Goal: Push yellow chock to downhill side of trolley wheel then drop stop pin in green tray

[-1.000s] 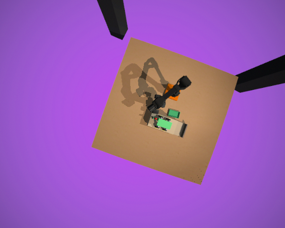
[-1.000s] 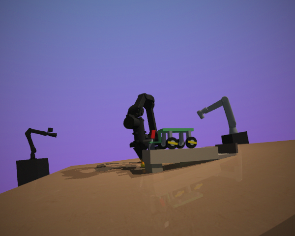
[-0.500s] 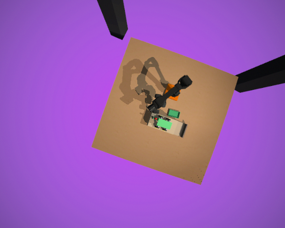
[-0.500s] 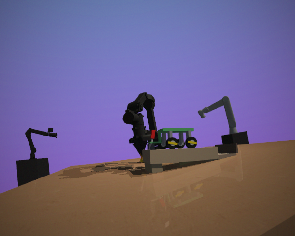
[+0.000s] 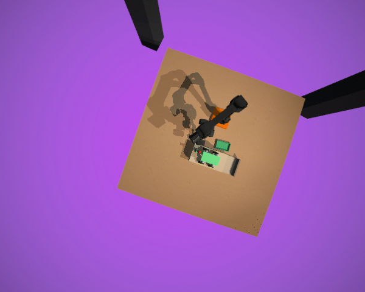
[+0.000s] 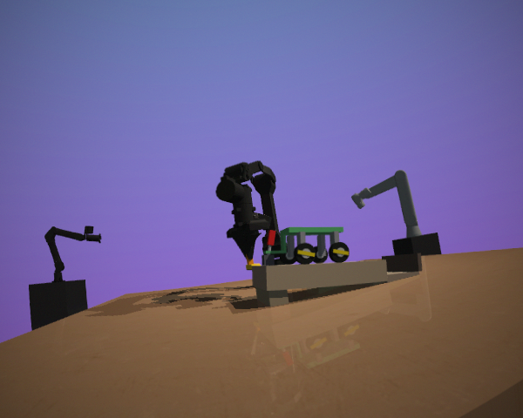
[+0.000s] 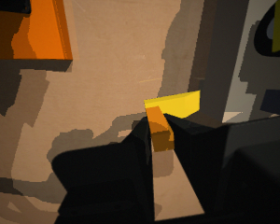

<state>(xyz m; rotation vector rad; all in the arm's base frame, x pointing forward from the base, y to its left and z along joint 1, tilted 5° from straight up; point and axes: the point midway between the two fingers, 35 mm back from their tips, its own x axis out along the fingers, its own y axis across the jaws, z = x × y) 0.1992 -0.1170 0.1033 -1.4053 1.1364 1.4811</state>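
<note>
Right now my gripper tip is 140 mm to the right of the trolley, 140 mm short of it and 10 mm below it. From my gripper tip the other things lie so: red-headed stop pin 130 mm ahead, 40 mm to the left, 20 mm above; then dark end block 400 mm to the left, 120 mm ahead, 70 mm below; then yellow chock 20 mm ahead, 10 mm to the left, 10 mm below.
</note>
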